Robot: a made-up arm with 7 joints.
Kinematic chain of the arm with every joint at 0, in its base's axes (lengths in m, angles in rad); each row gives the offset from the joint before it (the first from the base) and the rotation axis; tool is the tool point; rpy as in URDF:
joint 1: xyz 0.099 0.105 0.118 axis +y
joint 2: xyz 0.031 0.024 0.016 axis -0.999 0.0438 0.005
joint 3: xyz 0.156 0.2 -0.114 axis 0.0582 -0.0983 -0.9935
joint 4: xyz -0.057 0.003 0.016 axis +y
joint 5: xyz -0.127 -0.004 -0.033 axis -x
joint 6: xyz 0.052 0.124 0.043 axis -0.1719 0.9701 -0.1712
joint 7: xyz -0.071 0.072 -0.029 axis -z
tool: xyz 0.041 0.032 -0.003 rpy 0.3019 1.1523 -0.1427
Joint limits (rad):
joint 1: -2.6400..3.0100
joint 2: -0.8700..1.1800
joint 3: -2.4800..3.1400
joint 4: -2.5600..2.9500
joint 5: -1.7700..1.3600
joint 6: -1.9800..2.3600
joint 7: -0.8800..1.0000
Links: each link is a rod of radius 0.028 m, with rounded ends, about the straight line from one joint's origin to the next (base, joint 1, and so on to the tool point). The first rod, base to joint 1, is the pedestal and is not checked.
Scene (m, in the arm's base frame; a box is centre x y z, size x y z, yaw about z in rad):
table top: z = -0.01
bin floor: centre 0.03 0.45 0 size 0.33 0.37 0.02 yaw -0.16
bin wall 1: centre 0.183 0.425 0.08 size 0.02 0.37 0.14 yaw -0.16
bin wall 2: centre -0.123 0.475 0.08 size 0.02 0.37 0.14 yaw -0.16
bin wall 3: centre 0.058 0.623 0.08 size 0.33 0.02 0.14 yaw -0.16
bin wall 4: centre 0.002 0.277 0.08 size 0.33 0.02 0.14 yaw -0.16
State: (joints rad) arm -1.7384 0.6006 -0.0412 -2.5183 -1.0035 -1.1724 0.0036
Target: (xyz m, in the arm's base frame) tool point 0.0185 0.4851 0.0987
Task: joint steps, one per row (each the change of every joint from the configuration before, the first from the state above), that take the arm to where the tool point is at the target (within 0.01 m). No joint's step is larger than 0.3 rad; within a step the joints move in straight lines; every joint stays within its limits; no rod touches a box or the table.
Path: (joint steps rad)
1: 0.0265 -0.0841 0.1552 -0.0037 0.0823 -0.0319 0.2317
2: 0.0264 -0.0840 0.1551 -0.0037 0.0822 -0.0319 0.2317
3: 0.0265 -0.0841 0.1552 -0.0037 0.0823 -0.0319 0.2317
4: 0.0264 -0.0841 0.1552 -0.0037 0.0822 -0.0318 0.2317
5: -0.0169 -0.2757 -0.1957 0.1637 -0.0571 0.0198 -0.1883
6: -0.0169 -0.2758 -0.1956 0.1638 -0.0572 0.0199 -0.1883
7: -0.0169 -0.2758 -0.1957 0.1637 -0.0571 0.0198 -0.1883
8: -0.0169 -0.2758 -0.1956 0.1638 -0.0571 0.0199 -0.1883

